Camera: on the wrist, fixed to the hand. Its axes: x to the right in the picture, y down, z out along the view.
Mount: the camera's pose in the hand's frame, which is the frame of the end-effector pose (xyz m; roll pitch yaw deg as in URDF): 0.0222 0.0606 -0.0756 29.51 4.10 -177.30
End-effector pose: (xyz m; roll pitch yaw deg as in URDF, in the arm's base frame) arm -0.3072 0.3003 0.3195 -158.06 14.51 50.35
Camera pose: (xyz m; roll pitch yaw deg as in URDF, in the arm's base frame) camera -0.2209 0.2721 0.3599 -172.23 -19.32 -130.67
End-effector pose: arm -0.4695 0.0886 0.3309 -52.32 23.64 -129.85
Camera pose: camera -0.4758 0.1166 0.2357 79.62 -23.18 55.47
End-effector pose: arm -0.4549 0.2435 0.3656 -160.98 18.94 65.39
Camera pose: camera -0.3647 0.2437 0.4073 -169.13 -23.69 -115.93
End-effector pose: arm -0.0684 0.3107 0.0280 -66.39 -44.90 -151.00
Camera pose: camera -0.1569 0.3131 -0.0171 100.51 43.87 35.72
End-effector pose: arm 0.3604 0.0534 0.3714 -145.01 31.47 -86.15
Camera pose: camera 0.2698 0.0141 0.3830 174.32 -36.38 94.03
